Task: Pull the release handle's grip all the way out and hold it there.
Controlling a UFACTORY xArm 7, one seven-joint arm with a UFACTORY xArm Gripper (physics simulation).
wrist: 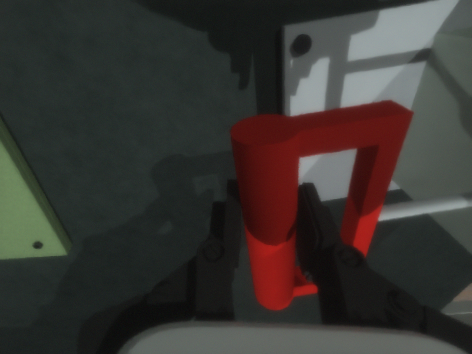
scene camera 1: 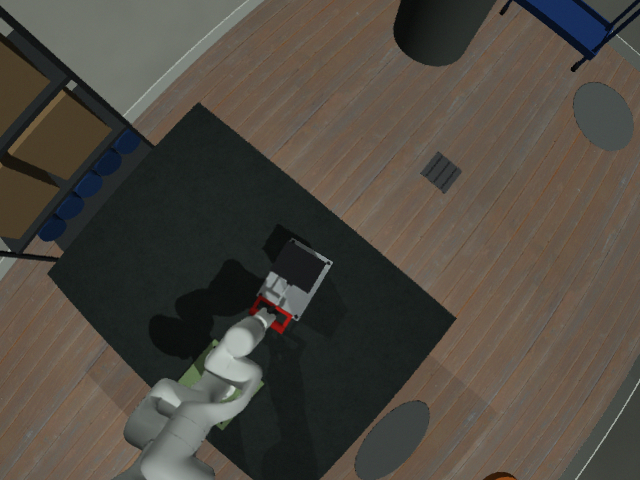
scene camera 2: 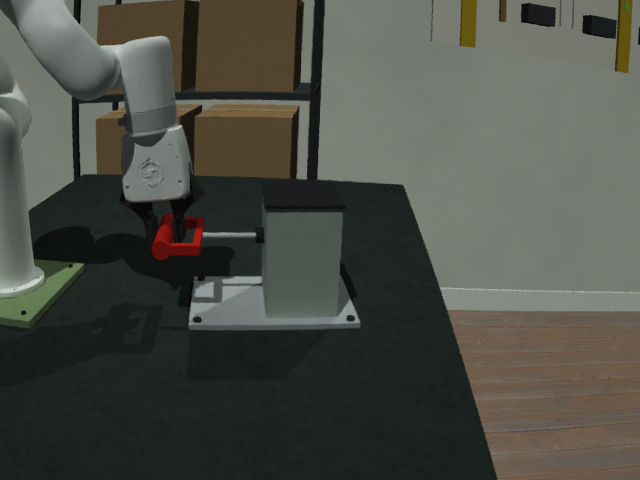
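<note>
The release handle is a red frame with a thick round grip bar on its outer side. In scene camera 1 the red handle shows beside the arm's wrist. A thin metal rod joins the handle to the pale housing, and a length of rod shows between them. The housing has a black top and stands on a light base plate. My gripper points down and is shut on the grip bar, one finger on each side of it.
The dark mat lies under the housing. The arm's green base plate is on the handle's side of the housing. A shelf rack with cardboard boxes stands behind in scene camera 2.
</note>
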